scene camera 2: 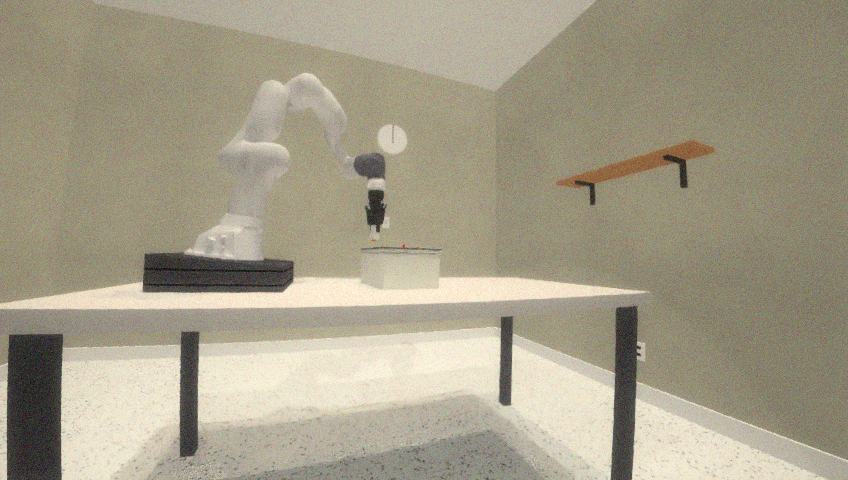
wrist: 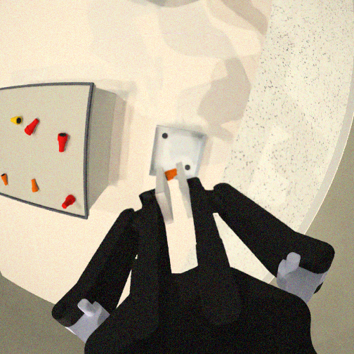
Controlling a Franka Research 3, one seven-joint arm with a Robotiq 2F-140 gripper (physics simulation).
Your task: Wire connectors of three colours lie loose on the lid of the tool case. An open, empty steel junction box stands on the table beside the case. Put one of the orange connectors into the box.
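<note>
My gripper is shut on an orange connector and points down. In the wrist view the held connector overlaps the lower edge of the open steel junction box, which stands on the table to the right of the tool case. In scene camera 2 the fingertips are a little above the height of the case lid; the box does not show there. On the lid lie two orange connectors, a yellow connector and red connectors.
The table bears the case, the box and the arm's black base. The table's right edge runs beyond the box in the wrist view. A wooden shelf is on the right wall.
</note>
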